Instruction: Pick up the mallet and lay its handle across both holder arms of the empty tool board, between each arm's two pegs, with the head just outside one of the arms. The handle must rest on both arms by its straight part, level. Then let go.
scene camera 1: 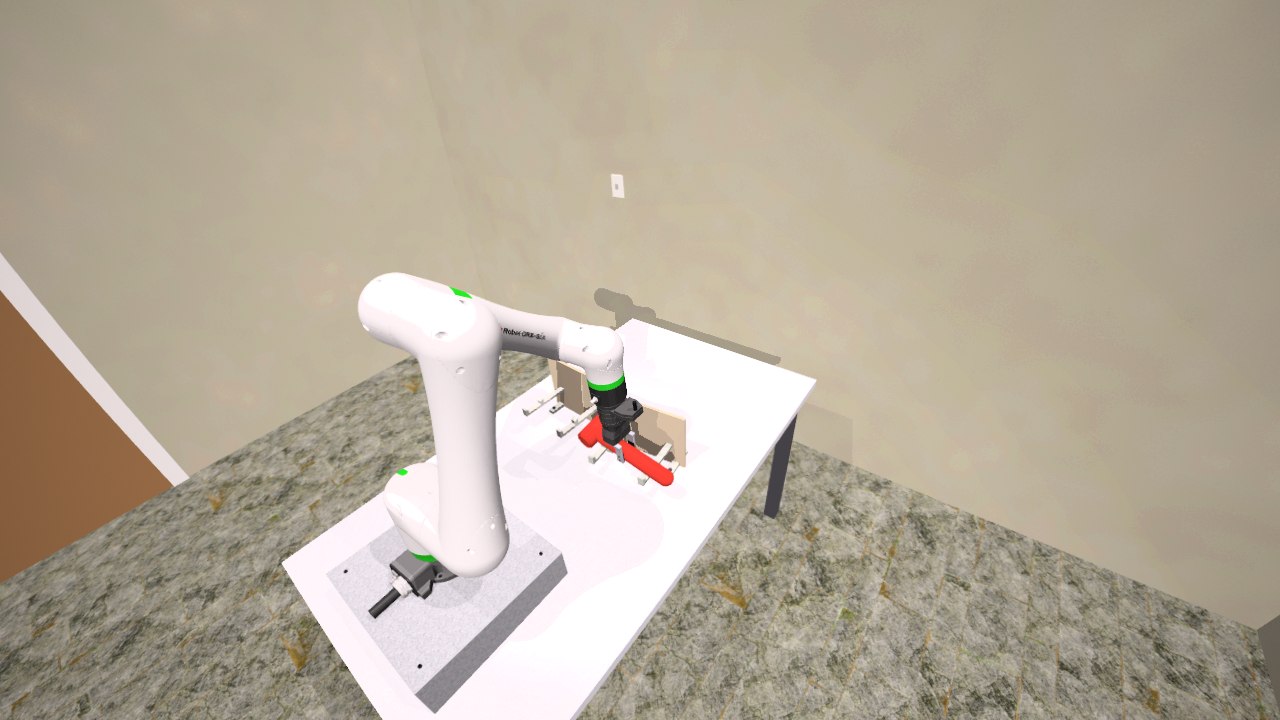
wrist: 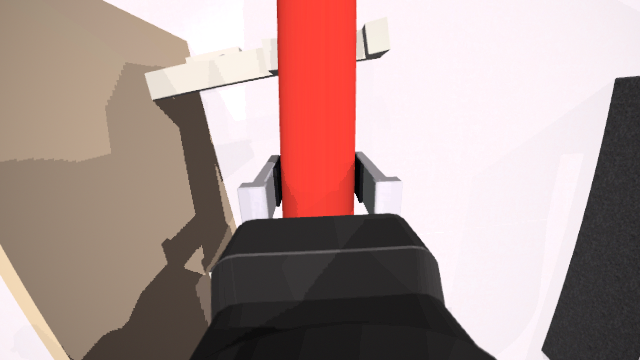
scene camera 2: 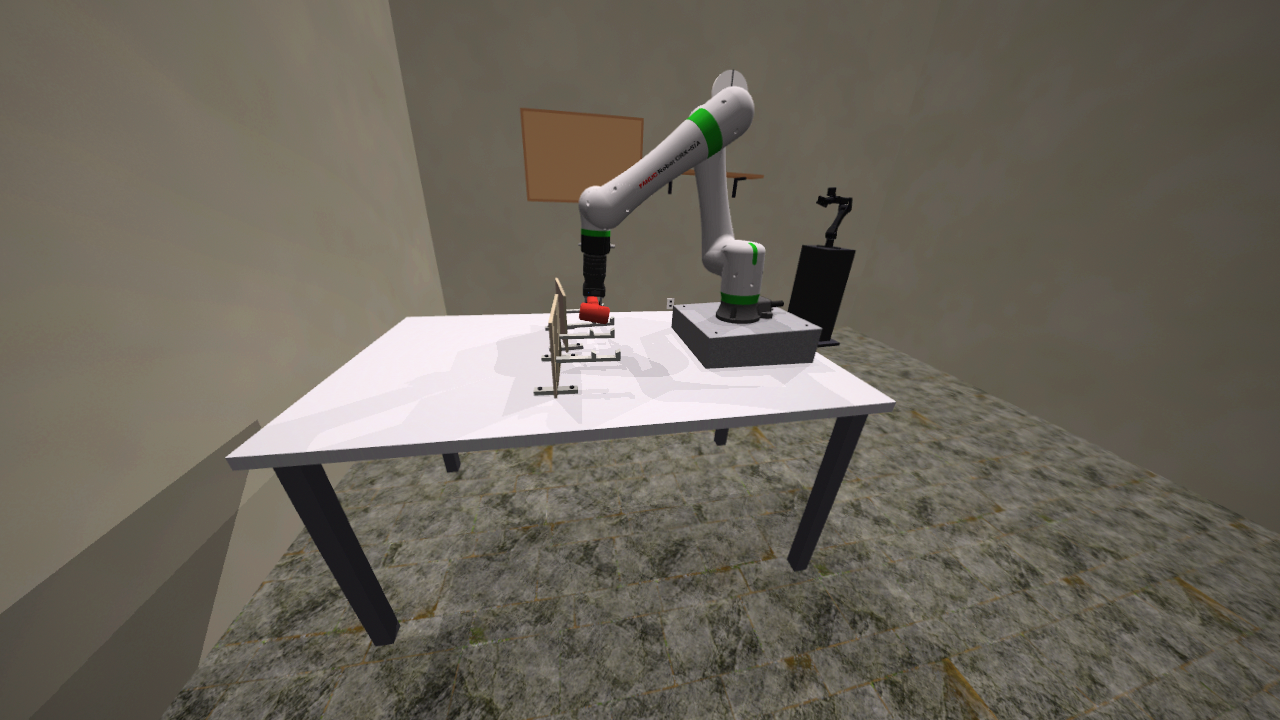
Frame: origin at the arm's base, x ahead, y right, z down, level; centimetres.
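Seen in the pictures: gripper, between the fingertips: point(scene camera 1: 627, 455) point(wrist: 317, 169); arm's base, origin of its link: point(scene camera 2: 737, 317).
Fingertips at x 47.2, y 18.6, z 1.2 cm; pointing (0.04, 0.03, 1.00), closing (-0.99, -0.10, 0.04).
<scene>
Offsets run from my fingertips to a thing's middle. Level surfaces: height alone.
The red mallet {dx -0.1, dy +0.4, dz -1.5 cm} point(scene camera 1: 648, 463) point(scene camera 2: 594, 312) point(wrist: 317, 100) lies sideways over the holder arms of the right-hand tool board {dx +5.6, dy -0.8, dz -0.1 cm} point(scene camera 1: 675, 437) point(wrist: 50, 110) in scene camera 1. My gripper point(scene camera 1: 625, 445) point(wrist: 317, 169) is shut on its handle, with a finger on each side. The head is at the left end, just outside the near-left arm point(scene camera 1: 592, 458). Toward the other end the handle crosses the right arm point(scene camera 1: 642, 480) point(wrist: 210, 72), between its inner peg and its end peg {dx -4.6, dy +7.6, dz +0.6 cm} point(wrist: 377, 37). I cannot tell whether the handle touches the arms. The handle's crossing of the left arm is hidden in the wrist view.
A second tool board {dx +9.1, dy -29.4, dz -0.6 cm} point(scene camera 1: 569, 386) point(scene camera 2: 554, 344) with two holder arms stands beside the first, on the mallet head's side. The grey robot base point(scene camera 1: 447, 608) point(scene camera 2: 747, 347) point(wrist: 590, 225) stands on the white table {dz +9.3 cm} point(scene camera 1: 733, 380) point(scene camera 2: 375, 394), on the side the arms point to.
</scene>
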